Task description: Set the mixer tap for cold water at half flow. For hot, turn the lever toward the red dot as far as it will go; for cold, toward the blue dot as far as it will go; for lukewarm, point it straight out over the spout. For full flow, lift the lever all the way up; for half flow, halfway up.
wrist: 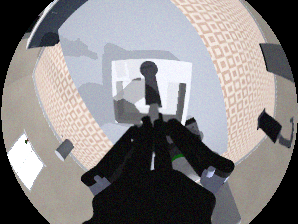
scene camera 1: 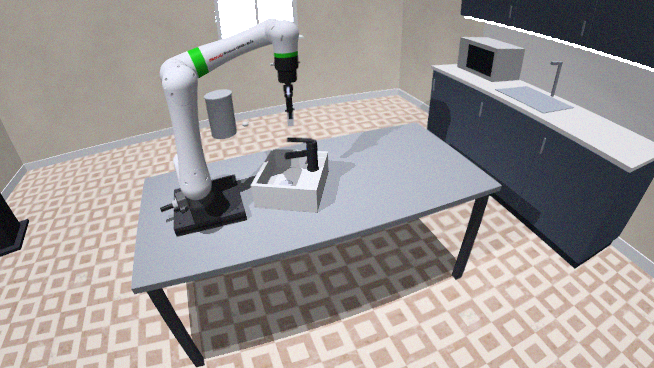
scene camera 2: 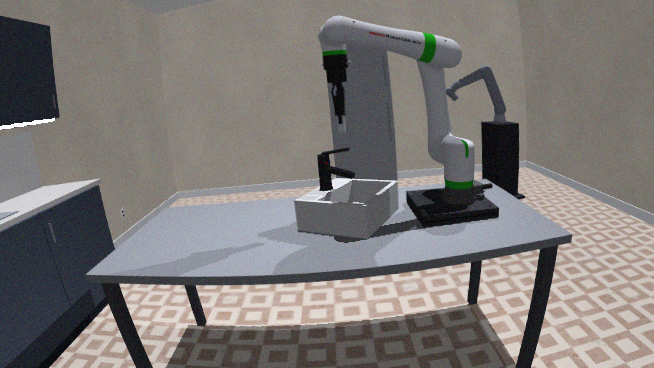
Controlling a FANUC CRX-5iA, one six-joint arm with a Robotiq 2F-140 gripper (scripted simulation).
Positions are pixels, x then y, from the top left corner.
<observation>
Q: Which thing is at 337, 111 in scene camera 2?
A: The gripper.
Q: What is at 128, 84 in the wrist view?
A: A white basin.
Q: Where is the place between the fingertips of the gripper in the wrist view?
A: At 155, 110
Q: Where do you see a white basin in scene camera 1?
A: At 274, 187
</observation>
